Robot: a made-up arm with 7 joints. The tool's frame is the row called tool. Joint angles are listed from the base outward.
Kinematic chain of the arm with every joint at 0, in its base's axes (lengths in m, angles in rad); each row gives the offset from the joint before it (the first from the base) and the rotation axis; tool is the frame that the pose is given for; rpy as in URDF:
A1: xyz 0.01 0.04 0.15 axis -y
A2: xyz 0 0.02 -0.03 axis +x
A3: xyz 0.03 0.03 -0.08 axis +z
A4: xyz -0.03 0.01 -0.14 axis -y
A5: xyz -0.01 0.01 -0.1 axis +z
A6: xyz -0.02 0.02 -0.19 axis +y
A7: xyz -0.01 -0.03 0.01 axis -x
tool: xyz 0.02 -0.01 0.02 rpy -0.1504 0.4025 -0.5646
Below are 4 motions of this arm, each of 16 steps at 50 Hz.
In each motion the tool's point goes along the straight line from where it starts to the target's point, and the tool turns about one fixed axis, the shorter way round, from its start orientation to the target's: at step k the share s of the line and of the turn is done. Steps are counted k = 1, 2, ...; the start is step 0. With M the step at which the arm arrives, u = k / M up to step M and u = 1 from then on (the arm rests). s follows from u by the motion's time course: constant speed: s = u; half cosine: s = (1 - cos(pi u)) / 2; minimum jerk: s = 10 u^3 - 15 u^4 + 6 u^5.
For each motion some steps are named. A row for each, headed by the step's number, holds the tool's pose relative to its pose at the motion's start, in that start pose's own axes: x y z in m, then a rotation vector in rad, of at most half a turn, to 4 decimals.
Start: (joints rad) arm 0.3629 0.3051 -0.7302 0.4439 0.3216 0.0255 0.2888
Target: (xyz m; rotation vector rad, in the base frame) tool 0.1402 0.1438 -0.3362 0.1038 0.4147 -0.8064
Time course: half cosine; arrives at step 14
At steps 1, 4, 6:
1: -0.0003 -0.0017 -0.0006 -0.0036 0.0063 0.0024
4: -0.0050 -0.0249 -0.0092 -0.0548 0.0943 0.0355
6: -0.0102 -0.0515 -0.0189 -0.1132 0.1948 0.0732

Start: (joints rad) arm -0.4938 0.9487 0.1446 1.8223 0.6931 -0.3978 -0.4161
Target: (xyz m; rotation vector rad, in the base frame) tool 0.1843 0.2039 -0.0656 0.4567 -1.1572 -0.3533
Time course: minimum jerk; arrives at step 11
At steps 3, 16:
3: -0.0013 -0.0029 0.0017 -0.0299 0.0048 0.0064
16: -0.0098 -0.0226 0.0134 -0.2316 0.0371 0.0497

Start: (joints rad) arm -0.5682 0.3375 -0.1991 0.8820 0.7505 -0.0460 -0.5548
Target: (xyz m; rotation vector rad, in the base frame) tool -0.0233 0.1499 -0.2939 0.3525 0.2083 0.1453
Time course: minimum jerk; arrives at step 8
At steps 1, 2, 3, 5, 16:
1: 0.0001 -0.0003 0.0003 -0.0020 -0.0013 0.0014
2: 0.0007 -0.0022 0.0018 -0.0128 -0.0087 0.0093
3: 0.0019 -0.0059 0.0049 -0.0340 -0.0231 0.0248
5: 0.0051 -0.0155 0.0129 -0.0895 -0.0608 0.0652
16: 0.0071 -0.0214 0.0178 -0.1234 -0.0838 0.0900

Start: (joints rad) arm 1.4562 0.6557 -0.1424 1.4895 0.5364 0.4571 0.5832
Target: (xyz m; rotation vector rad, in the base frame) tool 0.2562 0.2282 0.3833 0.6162 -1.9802 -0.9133
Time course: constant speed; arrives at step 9
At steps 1, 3, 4, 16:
1: -0.0010 0.0002 0.0005 0.0070 -0.0057 0.0026
3: -0.0031 0.0006 0.0015 0.0210 -0.0170 0.0077
4: -0.0041 0.0008 0.0019 0.0280 -0.0226 0.0102
16: -0.0092 0.0018 0.0044 0.0631 -0.0509 0.0230

